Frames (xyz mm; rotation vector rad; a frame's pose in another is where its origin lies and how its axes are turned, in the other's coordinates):
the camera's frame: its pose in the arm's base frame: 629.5 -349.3 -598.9 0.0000 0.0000 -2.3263
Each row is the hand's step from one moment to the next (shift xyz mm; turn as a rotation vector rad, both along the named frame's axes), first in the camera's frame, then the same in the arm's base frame.
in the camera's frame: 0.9 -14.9 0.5 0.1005 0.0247 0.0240
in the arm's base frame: -11.5 9.6 0.5 -0.0509 -0.0901 0.0240
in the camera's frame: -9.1 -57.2 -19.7 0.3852 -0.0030 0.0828
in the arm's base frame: -35.4 45.8 -19.7 -0.2663 -0.2783 0.0828
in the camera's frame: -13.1 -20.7 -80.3 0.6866 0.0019 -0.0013
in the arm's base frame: -6.1 23.7 -80.3 -0.4694 -0.5011 -0.0013
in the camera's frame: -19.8 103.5 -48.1 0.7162 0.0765 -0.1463
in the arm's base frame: 88.9 -56.6 -48.1 -0.4354 -0.5738 -0.1463
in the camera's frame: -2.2 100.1 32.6 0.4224 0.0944 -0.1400
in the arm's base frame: 74.4 -67.0 32.6 -0.2209 -0.3722 -0.1400
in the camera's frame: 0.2 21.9 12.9 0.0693 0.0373 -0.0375
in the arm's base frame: 15.8 -15.2 12.9 -0.0204 -0.0760 -0.0375
